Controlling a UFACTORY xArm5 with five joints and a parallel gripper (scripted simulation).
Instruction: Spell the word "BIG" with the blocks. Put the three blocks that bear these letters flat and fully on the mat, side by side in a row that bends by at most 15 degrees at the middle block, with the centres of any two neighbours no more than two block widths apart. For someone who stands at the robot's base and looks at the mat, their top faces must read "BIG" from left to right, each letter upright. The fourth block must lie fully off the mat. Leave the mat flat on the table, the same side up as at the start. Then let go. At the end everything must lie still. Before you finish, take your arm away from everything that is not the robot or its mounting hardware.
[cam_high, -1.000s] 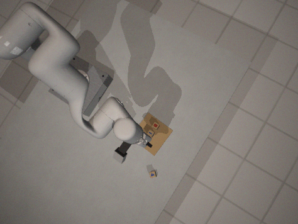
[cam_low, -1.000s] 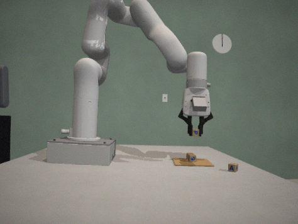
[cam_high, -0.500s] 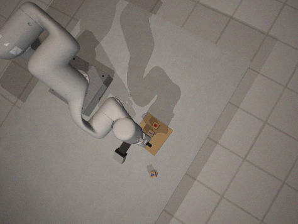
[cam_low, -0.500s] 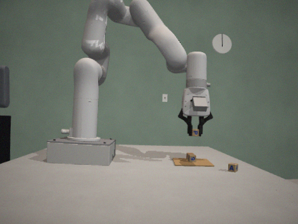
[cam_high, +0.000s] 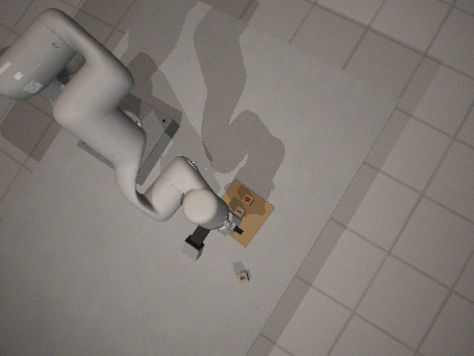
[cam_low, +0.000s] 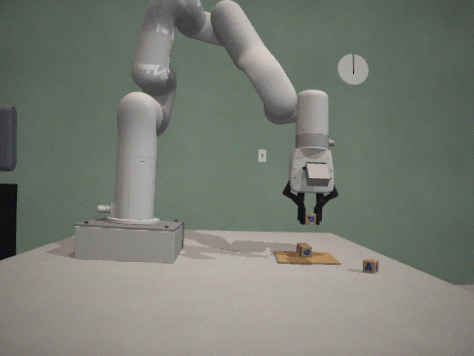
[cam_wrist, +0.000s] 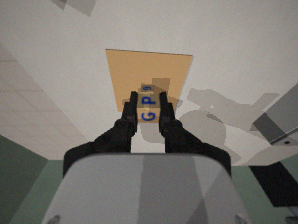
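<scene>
The mat is 40 mm to the left of my hand and 100 mm below it.
</scene>
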